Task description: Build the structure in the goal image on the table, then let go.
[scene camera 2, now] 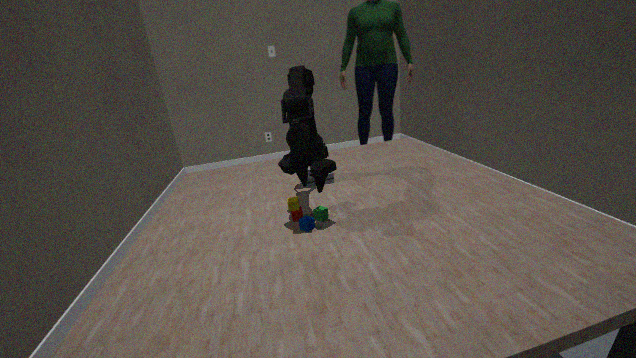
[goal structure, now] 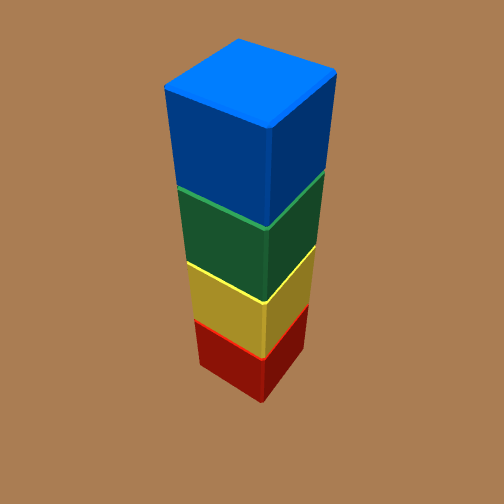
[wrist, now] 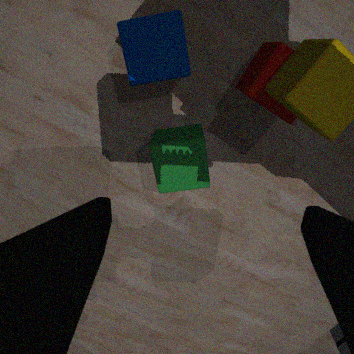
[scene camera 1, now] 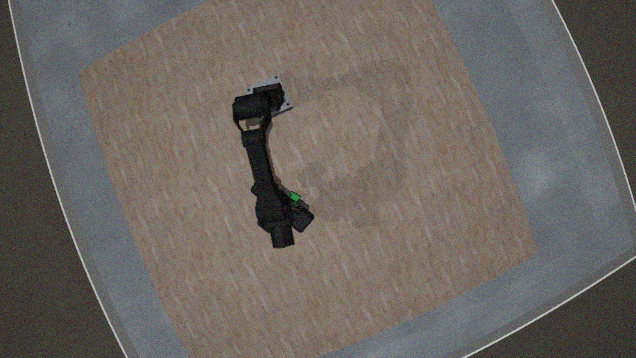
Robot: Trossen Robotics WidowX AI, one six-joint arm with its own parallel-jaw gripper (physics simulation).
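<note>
A green cube (scene camera 1: 295,196) (scene camera 2: 320,214) (wrist: 181,160) lies on the table, partly in shadow. A blue cube (scene camera 2: 306,224) (wrist: 155,48) lies apart from it, in front of it in scene camera 2. A yellow cube (scene camera 2: 293,203) (wrist: 322,90) sits on top of a red cube (scene camera 2: 297,215) (wrist: 266,75), to the left of the green one in scene camera 2. The arm hides blue, yellow and red in scene camera 1. My gripper (scene camera 2: 312,189) (wrist: 208,213) is open and empty, above the table, with the green cube ahead of the gap between its fingertips in the wrist view.
The arm's base plate (scene camera 1: 282,111) is bolted on the wooden table top (scene camera 1: 400,280) (scene camera 2: 400,280). The arm (scene camera 1: 260,162) (scene camera 2: 302,135) reaches over the cubes and casts shadows around them. A standing figure in a green top (scene camera 2: 376,35) is in the background.
</note>
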